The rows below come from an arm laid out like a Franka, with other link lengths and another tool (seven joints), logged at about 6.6 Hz.
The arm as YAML. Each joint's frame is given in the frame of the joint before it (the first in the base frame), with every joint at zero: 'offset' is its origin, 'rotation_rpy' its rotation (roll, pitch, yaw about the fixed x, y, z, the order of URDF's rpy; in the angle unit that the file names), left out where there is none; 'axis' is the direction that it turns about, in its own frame. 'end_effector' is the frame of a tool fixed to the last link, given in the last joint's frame.
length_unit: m
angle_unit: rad
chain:
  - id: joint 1
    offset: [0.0, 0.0, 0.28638]
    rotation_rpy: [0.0, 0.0, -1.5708]
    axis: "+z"
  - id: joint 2
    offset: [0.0, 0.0, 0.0]
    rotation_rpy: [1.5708, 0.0, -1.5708]
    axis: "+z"
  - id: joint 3
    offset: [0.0, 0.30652, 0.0]
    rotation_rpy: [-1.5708, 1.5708, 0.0]
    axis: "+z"
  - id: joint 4
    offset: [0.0, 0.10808, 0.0]
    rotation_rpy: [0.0, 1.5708, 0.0]
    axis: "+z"
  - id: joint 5
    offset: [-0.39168, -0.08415, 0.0]
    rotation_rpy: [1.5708, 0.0, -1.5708]
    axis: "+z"
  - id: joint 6
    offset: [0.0, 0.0, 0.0]
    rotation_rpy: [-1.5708, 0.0, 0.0]
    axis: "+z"
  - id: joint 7
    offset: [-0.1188, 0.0, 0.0]
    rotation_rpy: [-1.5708, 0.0, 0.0]
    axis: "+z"
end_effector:
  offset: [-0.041, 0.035, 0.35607]
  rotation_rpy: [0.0, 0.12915, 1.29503]
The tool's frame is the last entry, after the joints.
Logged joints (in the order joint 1, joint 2, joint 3, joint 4, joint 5, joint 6, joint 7), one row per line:
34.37, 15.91, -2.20, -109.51, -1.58, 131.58, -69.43
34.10, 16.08, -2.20, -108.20, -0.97, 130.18, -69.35
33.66, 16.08, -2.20, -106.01, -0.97, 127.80, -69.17
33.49, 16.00, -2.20, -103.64, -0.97, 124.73, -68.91
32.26, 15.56, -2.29, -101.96, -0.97, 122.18, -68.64
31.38, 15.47, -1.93, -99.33, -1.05, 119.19, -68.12
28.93, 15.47, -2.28, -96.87, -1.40, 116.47, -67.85
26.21, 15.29, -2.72, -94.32, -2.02, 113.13, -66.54
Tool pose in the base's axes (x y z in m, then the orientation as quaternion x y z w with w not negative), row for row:
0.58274, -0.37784, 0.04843, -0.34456, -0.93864, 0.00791, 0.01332
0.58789, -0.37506, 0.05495, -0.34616, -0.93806, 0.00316, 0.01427
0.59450, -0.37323, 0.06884, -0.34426, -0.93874, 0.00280, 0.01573
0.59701, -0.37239, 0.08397, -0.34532, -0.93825, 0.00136, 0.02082
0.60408, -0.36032, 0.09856, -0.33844, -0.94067, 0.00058, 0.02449
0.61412, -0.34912, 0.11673, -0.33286, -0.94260, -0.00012, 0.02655
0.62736, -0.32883, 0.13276, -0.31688, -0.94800, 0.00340, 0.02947
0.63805, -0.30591, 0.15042, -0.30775, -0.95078, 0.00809, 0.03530
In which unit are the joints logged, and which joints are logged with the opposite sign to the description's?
The joints are logged in degrees. Opposite sign: joint 1.
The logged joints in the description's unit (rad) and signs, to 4 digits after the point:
-0.5999, 0.2777, -0.0384, -1.9113, -0.0276, 2.2965, -1.2118
-0.5952, 0.2806, -0.0384, -1.8884, -0.0169, 2.2721, -1.2104
-0.5875, 0.2806, -0.0384, -1.8502, -0.0169, 2.2305, -1.2072
-0.5845, 0.2793, -0.0384, -1.8089, -0.0169, 2.1769, -1.2027
-0.5630, 0.2716, -0.0400, -1.7795, -0.0169, 2.1324, -1.1980
-0.5477, 0.2700, -0.0337, -1.7336, -0.0183, 2.0803, -1.1889
-0.5049, 0.2700, -0.0398, -1.6907, -0.0244, 2.0328, -1.1842
-0.4575, 0.2669, -0.0475, -1.6462, -0.0353, 1.9745, -1.1613

